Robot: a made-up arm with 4 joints. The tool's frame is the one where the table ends. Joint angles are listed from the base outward.
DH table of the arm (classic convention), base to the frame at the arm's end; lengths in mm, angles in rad. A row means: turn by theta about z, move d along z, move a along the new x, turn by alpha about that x. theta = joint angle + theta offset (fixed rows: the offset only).
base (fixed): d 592.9  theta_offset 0  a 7.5  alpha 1.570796
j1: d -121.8  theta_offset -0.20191  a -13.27  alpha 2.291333
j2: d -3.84  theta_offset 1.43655  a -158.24  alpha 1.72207
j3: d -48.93  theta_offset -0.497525  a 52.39  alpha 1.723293
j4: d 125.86  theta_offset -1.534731  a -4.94  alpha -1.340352
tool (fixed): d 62.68  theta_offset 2.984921  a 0  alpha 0
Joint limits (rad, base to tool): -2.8..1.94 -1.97..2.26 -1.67..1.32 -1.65..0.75
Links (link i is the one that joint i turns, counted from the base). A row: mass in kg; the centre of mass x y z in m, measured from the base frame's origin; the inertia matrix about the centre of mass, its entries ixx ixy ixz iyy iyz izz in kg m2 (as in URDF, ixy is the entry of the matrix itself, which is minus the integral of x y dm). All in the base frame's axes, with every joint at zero. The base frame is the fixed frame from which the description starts. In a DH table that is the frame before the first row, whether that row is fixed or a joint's. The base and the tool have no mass.
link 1: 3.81; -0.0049 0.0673 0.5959; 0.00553 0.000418 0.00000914 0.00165 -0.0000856 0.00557
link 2: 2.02; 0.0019 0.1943 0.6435; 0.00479 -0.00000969 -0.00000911 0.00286 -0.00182 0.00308
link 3: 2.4; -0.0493 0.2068 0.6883; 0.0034 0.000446 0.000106 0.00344 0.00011 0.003
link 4: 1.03; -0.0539 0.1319 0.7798; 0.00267 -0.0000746 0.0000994 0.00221 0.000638 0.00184
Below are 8 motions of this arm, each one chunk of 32 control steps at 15 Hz.
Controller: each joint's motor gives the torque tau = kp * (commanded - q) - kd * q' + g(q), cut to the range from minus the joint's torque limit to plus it. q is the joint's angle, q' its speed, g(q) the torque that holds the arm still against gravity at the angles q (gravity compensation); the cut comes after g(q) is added. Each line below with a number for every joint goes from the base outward.
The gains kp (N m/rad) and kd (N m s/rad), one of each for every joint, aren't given. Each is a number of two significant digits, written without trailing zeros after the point. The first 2 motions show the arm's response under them.
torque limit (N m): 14 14 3.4 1
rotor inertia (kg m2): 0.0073 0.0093 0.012 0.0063
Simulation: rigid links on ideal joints. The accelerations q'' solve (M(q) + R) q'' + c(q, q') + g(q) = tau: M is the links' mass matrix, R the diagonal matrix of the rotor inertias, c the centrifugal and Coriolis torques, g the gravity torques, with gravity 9.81 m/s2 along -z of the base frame. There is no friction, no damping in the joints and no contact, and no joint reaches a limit. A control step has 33 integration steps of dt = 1/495 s. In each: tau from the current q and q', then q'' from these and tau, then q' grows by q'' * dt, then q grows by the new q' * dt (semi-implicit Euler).
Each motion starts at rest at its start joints. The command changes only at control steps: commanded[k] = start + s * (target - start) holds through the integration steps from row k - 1 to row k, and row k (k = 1, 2, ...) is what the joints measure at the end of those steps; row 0 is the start. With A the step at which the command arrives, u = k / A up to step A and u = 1 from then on. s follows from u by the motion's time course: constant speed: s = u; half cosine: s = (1 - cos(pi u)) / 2; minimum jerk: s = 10 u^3 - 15 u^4 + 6 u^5; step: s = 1 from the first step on.
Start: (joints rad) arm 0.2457 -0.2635 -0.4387 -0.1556
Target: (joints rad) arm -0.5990 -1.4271 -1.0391 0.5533
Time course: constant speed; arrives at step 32
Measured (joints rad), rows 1 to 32:
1: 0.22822 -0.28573 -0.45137 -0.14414
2: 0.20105 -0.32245 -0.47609 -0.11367
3: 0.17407 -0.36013 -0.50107 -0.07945
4: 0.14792 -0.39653 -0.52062 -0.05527
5: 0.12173 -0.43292 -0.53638 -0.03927
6: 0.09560 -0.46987 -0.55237 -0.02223
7: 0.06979 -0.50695 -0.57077 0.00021
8: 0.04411 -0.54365 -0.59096 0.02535
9: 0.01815 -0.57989 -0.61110 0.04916
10: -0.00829 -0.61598 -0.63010 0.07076
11: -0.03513 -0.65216 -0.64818 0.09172
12: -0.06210 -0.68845 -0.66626 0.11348
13: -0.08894 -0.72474 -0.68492 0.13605
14: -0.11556 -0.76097 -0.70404 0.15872
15: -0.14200 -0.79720 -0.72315 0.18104
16: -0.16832 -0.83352 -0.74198 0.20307
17: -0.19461 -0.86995 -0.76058 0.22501
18: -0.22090 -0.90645 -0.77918 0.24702
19: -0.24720 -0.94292 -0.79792 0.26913
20: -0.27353 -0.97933 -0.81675 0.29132
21: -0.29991 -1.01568 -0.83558 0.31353
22: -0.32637 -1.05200 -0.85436 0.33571
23: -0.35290 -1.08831 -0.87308 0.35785
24: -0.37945 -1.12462 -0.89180 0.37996
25: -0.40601 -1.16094 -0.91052 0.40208
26: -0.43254 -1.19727 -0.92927 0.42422
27: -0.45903 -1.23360 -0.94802 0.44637
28: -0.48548 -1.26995 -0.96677 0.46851
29: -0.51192 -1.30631 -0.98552 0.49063
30: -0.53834 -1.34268 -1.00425 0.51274
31: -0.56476 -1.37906 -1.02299 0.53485
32: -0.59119 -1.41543 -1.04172 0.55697
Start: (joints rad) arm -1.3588 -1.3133 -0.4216 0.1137
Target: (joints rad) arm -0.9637 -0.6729 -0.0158 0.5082
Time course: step
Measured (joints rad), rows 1 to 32:
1: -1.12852 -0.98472 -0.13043 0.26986
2: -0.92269 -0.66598 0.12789 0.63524
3: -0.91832 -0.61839 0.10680 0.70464
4: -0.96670 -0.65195 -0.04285 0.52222
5: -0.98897 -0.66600 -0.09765 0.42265
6: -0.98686 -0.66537 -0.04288 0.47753
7: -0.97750 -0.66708 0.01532 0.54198
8: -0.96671 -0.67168 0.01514 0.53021
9: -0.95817 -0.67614 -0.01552 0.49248
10: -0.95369 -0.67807 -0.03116 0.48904
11: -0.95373 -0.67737 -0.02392 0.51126
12: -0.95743 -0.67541 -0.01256 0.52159
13: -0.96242 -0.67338 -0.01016 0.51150
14: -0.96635 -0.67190 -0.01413 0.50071
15: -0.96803 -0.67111 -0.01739 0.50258
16: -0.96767 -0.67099 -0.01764 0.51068
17: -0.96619 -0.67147 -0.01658 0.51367
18: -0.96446 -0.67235 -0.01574 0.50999
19: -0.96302 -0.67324 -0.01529 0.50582
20: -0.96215 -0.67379 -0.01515 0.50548
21: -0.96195 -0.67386 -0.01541 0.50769
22: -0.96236 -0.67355 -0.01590 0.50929
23: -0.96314 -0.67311 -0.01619 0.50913
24: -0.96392 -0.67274 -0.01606 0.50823
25: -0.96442 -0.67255 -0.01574 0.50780
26: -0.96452 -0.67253 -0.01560 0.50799
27: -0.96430 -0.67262 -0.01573 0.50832
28: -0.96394 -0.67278 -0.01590 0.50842
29: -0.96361 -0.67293 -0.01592 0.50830
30: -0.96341 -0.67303 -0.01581 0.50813
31: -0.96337 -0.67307 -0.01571 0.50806
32: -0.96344 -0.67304 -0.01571 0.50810
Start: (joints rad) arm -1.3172 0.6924 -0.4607 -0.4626
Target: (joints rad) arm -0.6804 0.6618 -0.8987 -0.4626
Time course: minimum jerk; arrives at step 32
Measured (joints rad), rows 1 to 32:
1: -1.31712 0.69243 -0.46079 -0.46257
2: -1.31652 0.69263 -0.46144 -0.46237
3: -1.31471 0.69304 -0.46351 -0.46192
4: -1.31093 0.69356 -0.46770 -0.46130
5: -1.30445 0.69402 -0.47430 -0.46071
6: -1.29463 0.69426 -0.48328 -0.46027
7: -1.28102 0.69412 -0.49457 -0.46001
8: -1.26342 0.69352 -0.50817 -0.45993
9: -1.24185 0.69244 -0.52410 -0.46002
10: -1.21656 0.69094 -0.54227 -0.46025
11: -1.18794 0.68914 -0.56250 -0.46058
12: -1.15648 0.68713 -0.58450 -0.46093
13: -1.12269 0.68500 -0.60796 -0.46125
14: -1.08708 0.68281 -0.63254 -0.46155
15: -1.05018 0.68057 -0.65788 -0.46184
16: -1.01251 0.67829 -0.68357 -0.46215
17: -0.97461 0.67598 -0.70918 -0.46249
18: -0.93702 0.67364 -0.73430 -0.46287
19: -0.90032 0.67129 -0.75855 -0.46328
20: -0.86506 0.66898 -0.78156 -0.46370
21: -0.83180 0.66675 -0.80301 -0.46413
22: -0.80105 0.66466 -0.82260 -0.46453
23: -0.77325 0.66278 -0.84011 -0.46487
24: -0.74878 0.66116 -0.85534 -0.46514
25: -0.72791 0.65983 -0.86816 -0.46532
26: -0.71078 0.65883 -0.87854 -0.46540
27: -0.69743 0.65818 -0.88651 -0.46538
28: -0.68773 0.65787 -0.89218 -0.46524
29: -0.68143 0.65789 -0.89579 -0.46499
30: -0.67809 0.65823 -0.89769 -0.46463
31: -0.67713 0.65887 -0.89834 -0.46414
32: -0.67777 0.65978 -0.89835 -0.46353

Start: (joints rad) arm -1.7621 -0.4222 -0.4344 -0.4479
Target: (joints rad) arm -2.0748 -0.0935 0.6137 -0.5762
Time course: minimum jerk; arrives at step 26
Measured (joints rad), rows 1 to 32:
1: -1.76210 -0.42212 -0.43409 -0.44797
2: -1.76217 -0.42153 -0.43167 -0.44849
3: -1.76278 -0.41979 -0.42382 -0.45008
4: -1.76478 -0.41633 -0.40753 -0.45306
5: -1.76916 -0.41058 -0.38149 -0.45722
6: -1.77672 -0.40202 -0.34596 -0.46211
7: -1.78799 -0.39020 -0.30177 -0.46744
8: -1.80315 -0.37499 -0.24961 -0.47318
9: -1.82199 -0.35660 -0.19009 -0.47936
10: -1.84382 -0.33557 -0.12408 -0.48603
11: -1.86761 -0.31260 -0.05294 -0.49324
12: -1.89216 -0.28851 0.02166 -0.50113
13: -1.91642 -0.26406 0.09795 -0.50975
14: -1.93967 -0.23991 0.17417 -0.51897
15: -1.96155 -0.21656 0.24855 -0.52841
16: -1.98197 -0.19436 0.31930 -0.53756
17: -2.00093 -0.17360 0.38466 -0.54601
18: -2.01834 -0.15457 0.44313 -0.55350
19: -2.03396 -0.13761 0.49355 -0.55995
20: -2.04743 -0.12309 0.53518 -0.56531
21: -2.05839 -0.11132 0.56769 -0.56955
22: -2.06663 -0.10248 0.59117 -0.57267
23: -2.07217 -0.09654 0.60615 -0.57470
24: -2.07525 -0.09322 0.61373 -0.57576
25: -2.07636 -0.09204 0.61564 -0.57611
26: -2.07618 -0.09227 0.61437 -0.57609
27: -2.07549 -0.09303 0.61282 -0.57608
28: -2.07485 -0.09363 0.61271 -0.57621
29: -2.07445 -0.09383 0.61365 -0.57634
30: -2.07432 -0.09379 0.61435 -0.57634
31: -2.07441 -0.09368 0.61424 -0.57625
32: -2.07464 -0.09357 0.61371 -0.57618

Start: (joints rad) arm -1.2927 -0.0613 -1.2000 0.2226
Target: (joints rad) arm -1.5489 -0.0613 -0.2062 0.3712
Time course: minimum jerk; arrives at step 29
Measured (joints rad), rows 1 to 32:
1: -1.29272 -0.06130 -1.19980 0.22267
2: -1.29290 -0.06134 -1.19819 0.22318
3: -1.29359 -0.06148 -1.19286 0.22451
4: -1.29532 -0.06181 -1.18163 0.22664
5: -1.29854 -0.06230 -1.16334 0.22932
6: -1.30354 -0.06285 -1.13790 0.23259
7: -1.31050 -0.06332 -1.10563 0.23684
8: -1.31948 -0.06358 -1.06680 0.24241
9: -1.33048 -0.06360 -1.02169 0.24923
10: -1.34341 -0.06339 -0.97075 0.25697
11: -1.35801 -0.06298 -0.91475 0.26533
12: -1.37392 -0.06247 -0.85475 0.27422
13: -1.39072 -0.06192 -0.79193 0.28358
14: -1.40797 -0.06141 -0.72748 0.29326
15: -1.42530 -0.06099 -0.66259 0.30300
16: -1.44233 -0.06069 -0.59844 0.31253
17: -1.45875 -0.06050 -0.53624 0.32167
18: -1.47431 -0.06040 -0.47716 0.33030
19: -1.48877 -0.06036 -0.42232 0.33831
20: -1.50195 -0.06034 -0.37265 0.34559
21: -1.51369 -0.06033 -0.32893 0.35202
22: -1.52385 -0.06030 -0.29174 0.35751
23: -1.53233 -0.06027 -0.26142 0.36201
24: -1.53906 -0.06025 -0.23806 0.36550
25: -1.54404 -0.06026 -0.22145 0.36804
26: -1.54737 -0.06032 -0.21104 0.36971
27: -1.54922 -0.06042 -0.20589 0.37065
28: -1.54990 -0.06058 -0.20469 0.37107
29: -1.54978 -0.06079 -0.20566 0.37124
30: -1.54933 -0.06105 -0.20680 0.37143
31: -1.54891 -0.06128 -0.20693 0.37155
32: -1.54865 -0.06144 -0.20631 0.37135

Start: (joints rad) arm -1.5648 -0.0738 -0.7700 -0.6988
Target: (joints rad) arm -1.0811 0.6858 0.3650 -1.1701
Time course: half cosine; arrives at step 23
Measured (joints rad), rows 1 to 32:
1: -1.56296 -0.07148 -0.76677 -0.70005
2: -1.55695 -0.06341 -0.75354 -0.70586
3: -1.54666 -0.04858 -0.72646 -0.71803
4: -1.53252 -0.02726 -0.68719 -0.73476
5: -1.51472 0.00031 -0.63943 -0.75396
6: -1.49355 0.03385 -0.58533 -0.77564
7: -1.46956 0.07279 -0.52497 -0.80067
8: -1.44326 0.11632 -0.45813 -0.82880
9: -1.41489 0.16344 -0.38573 -0.85876
10: -1.38461 0.21307 -0.30964 -0.88967
11: -1.35272 0.26416 -0.23173 -0.92144
12: -1.31975 0.31575 -0.15344 -0.95400
13: -1.28640 0.36695 -0.07598 -0.98664
14: -1.25354 0.41692 -0.00070 -1.01823
15: -1.22203 0.46490 0.07088 -1.04788
16: -1.19268 0.51010 0.13725 -1.07514
17: -1.16609 0.55174 0.19711 -1.09978
18: -1.14274 0.58902 0.24939 -1.12149
19: -1.12291 0.62115 0.29320 -1.13978
20: -1.10684 0.64740 0.32783 -1.15419
21: -1.09471 0.66722 0.35265 -1.16443
22: -1.08670 0.68019 0.36720 -1.17032
23: -1.08297 0.68608 0.37118 -1.17181
24: -1.08202 0.68693 0.36735 -1.17036
25: -1.08178 0.68629 0.36280 -1.16933
26: -1.08164 0.68590 0.36236 -1.17013
27: -1.08138 0.68587 0.36465 -1.17095
28: -1.08100 0.68582 0.36624 -1.17046
29: -1.08072 0.68563 0.36599 -1.16952
30: -1.08069 0.68551 0.36501 -1.16943
31: -1.08087 0.68558 0.36455 -1.17012
32: -1.08111 0.68578 0.36473 -1.17060

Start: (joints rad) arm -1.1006 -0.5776 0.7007 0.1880
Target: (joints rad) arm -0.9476 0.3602 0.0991 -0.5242
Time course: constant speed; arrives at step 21
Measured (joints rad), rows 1 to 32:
1: -1.08787 -0.55496 0.68363 0.16502
2: -1.07322 -0.51306 0.64738 0.11522
3: -1.06749 -0.46537 0.60936 0.06776
4: -1.06781 -0.41632 0.57867 0.03779
5: -1.06802 -0.36757 0.55248 0.01532
6: -1.06471 -0.32057 0.52550 -0.01404
7: -1.05748 -0.27580 0.49648 -0.05205
8: -1.04773 -0.23256 0.46722 -0.09121
9: -1.03743 -0.18969 0.43899 -0.12628
10: -1.02809 -0.14632 0.41129 -0.15849
11: -1.02025 -0.10208 0.38305 -0.19119
12: -1.01354 -0.05712 0.35398 -0.22543
13: -1.00727 -0.01185 0.32462 -0.25998
14: -1.00087 0.03333 0.29555 -0.29379
15: -0.99403 0.07822 0.26694 -0.32713
16: -0.98674 0.12282 0.23854 -0.36081
17: -0.97916 0.16723 0.21009 -0.39506
18: -0.97148 0.21159 0.18150 -0.42949
19: -0.96390 0.25600 0.15282 -0.46365
20: -0.95651 0.30053 0.12412 -0.49751
21: -0.94929 0.34516 0.09542 -0.53128
22: -0.95895 0.36721 0.08126 -0.54791
23: -0.96719 0.37405 0.08545 -0.52999
24: -0.96630 0.37268 0.09649 -0.50753
25: -0.95856 0.36711 0.10294 -0.50728
26: -0.94884 0.36085 0.10259 -0.52354
27: -0.94153 0.35633 0.10011 -0.53551
28: -0.93890 0.35463 0.09948 -0.53386
29: -0.94059 0.35555 0.10040 -0.52549
30: -0.94451 0.35800 0.10059 -0.52043
31: -0.94831 0.36058 0.09926 -0.52117
32: -0.95056 0.36219 0.09767 -0.52378

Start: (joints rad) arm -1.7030 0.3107 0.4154 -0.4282
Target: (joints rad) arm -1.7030 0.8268 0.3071 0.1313
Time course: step
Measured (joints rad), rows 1 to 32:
1: -1.54134 0.56205 0.36488 -0.11331
2: -1.61145 0.74830 0.31332 0.23562
3: -1.74649 0.85652 0.23668 0.31748
4: -1.82720 0.90814 0.21485 0.22513
5: -1.82801 0.91034 0.26409 0.13786
6: -1.76999 0.87590 0.31939 0.10986
7: -1.70123 0.82949 0.33581 0.11035
8: -1.65929 0.79738 0.32303 0.11221
9: -1.65277 0.79078 0.30921 0.11346
10: -1.67064 0.80340 0.30554 0.12055
11: -1.69581 0.82180 0.30617 0.13265
12: -1.71470 0.83526 0.30481 0.14201
13: -1.72165 0.83984 0.30222 0.14340
14: -1.71816 0.83715 0.30205 0.13826
15: -1.70949 0.83115 0.30517 0.13148
16: -1.70114 0.82553 0.30902 0.12700
17: -1.69652 0.82246 0.31074 0.12608
18: -1.69630 0.82229 0.30971 0.12787
19: -1.69905 0.82408 0.30748 0.13060
20: -1.70256 0.82642 0.30591 0.13270
21: -1.70504 0.82813 0.30568 0.13340
22: -1.70576 0.82867 0.30631 0.13284
23: -1.70500 0.82820 0.30701 0.13176
24: -1.70363 0.82727 0.30737 0.13090
25: -1.70247 0.82646 0.30743 0.13060
26: -1.70197 0.82609 0.30736 0.13074
27: -1.70210 0.82617 0.30725 0.13103
28: -1.70258 0.82650 0.30713 0.13129
29: -1.70306 0.82684 0.30703 0.13146
30: -1.70334 0.82704 0.30697 0.13153
31: -1.70337 0.82706 0.30698 0.13149
32: -1.70323 0.82696 0.30705 0.13138

